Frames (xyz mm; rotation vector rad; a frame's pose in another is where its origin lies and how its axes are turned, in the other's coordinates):
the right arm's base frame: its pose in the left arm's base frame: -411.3 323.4 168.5 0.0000 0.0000 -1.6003
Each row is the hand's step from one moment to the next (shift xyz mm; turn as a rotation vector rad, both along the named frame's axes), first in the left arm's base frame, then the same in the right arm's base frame.
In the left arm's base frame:
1: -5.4 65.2 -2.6 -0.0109 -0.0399 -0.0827
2: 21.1 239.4 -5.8 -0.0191 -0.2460 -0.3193
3: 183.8 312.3 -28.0 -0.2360 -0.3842 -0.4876
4: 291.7 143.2 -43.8 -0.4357 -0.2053 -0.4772
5: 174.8 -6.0 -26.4 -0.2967 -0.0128 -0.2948
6: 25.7 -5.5 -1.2 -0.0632 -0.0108 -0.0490
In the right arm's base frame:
1: -65.0 -7.3 -2.6 0.0402 -0.0097 -0.0827
2: -239.9 14.0 -5.8 0.2465 -0.0118 -0.3193
3: -317.6 174.5 -28.0 0.3910 -0.2246 -0.4876
4: -151.7 287.3 -43.8 0.2181 -0.4295 -0.4772
5: 0.8 174.9 -26.4 0.0215 -0.2962 -0.2948
6: 4.7 25.9 -1.2 0.0127 -0.0629 -0.0490

